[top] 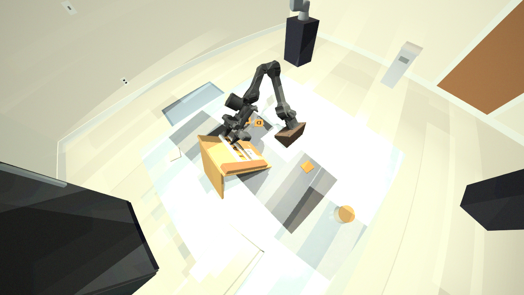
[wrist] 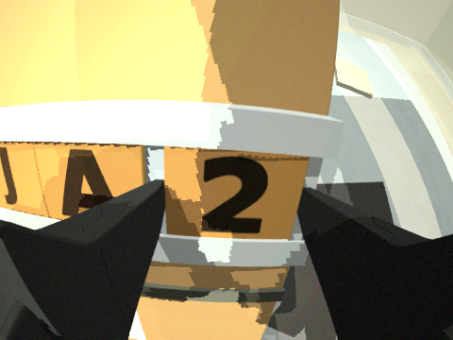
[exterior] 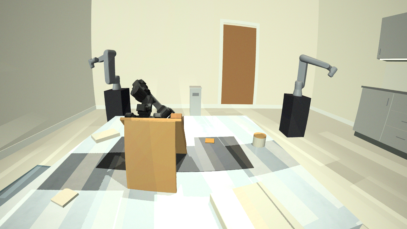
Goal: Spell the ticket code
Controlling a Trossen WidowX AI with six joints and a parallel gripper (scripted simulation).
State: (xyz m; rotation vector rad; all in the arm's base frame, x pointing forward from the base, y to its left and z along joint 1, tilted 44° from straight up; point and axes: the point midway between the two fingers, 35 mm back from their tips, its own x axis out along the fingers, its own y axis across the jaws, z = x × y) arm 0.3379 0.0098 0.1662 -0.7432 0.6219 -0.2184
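My gripper tip is 70 mm past the white ticket, 90 mm to the right of it and 80 mm above it. From my gripper tip the other things lie so: grey mat (170 mm behind, 130 mm to the left, 160 mm below); pale pad (310 mm ahead, 240 mm to the right, 150 mm below); round tan-lidded canister (230 mm behind, 630 mm to the left, 120 mm below).
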